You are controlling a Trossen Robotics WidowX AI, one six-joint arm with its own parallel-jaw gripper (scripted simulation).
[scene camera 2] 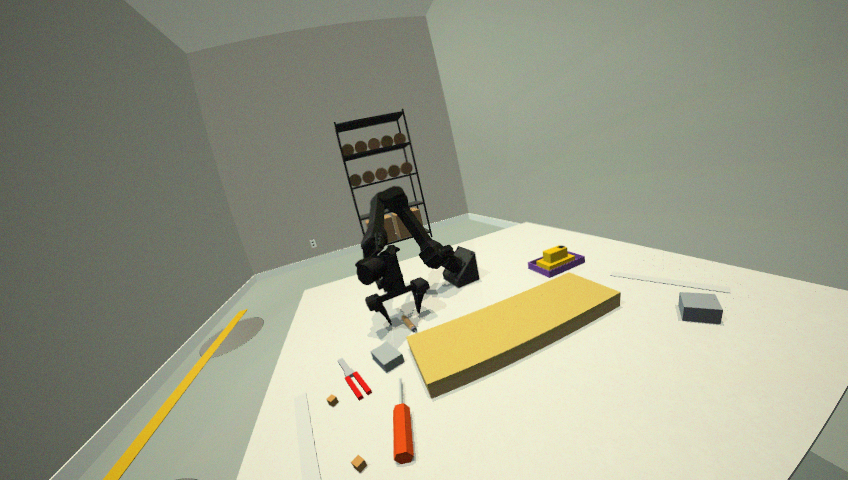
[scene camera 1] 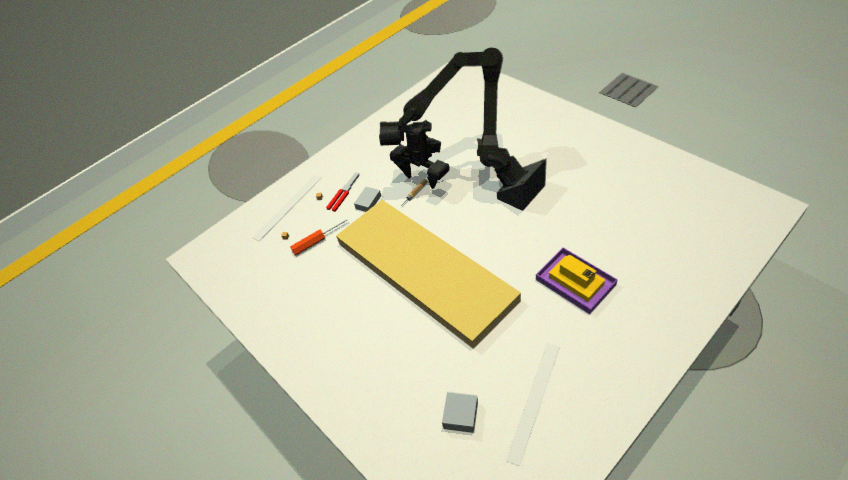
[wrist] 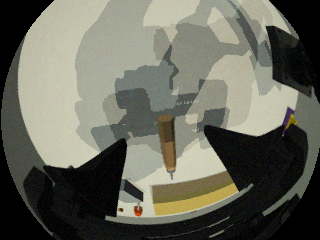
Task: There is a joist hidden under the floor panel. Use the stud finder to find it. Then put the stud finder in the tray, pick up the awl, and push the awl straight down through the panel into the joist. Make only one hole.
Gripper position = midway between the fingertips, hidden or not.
My gripper (scene camera 1: 421, 183) is open and holds nothing. I also see a yellow stud finder (scene camera 1: 570, 272) and an awl (wrist: 166, 125).
My gripper is seen too in scene camera 2 (scene camera 2: 405, 318) and in the wrist view (wrist: 166, 136).
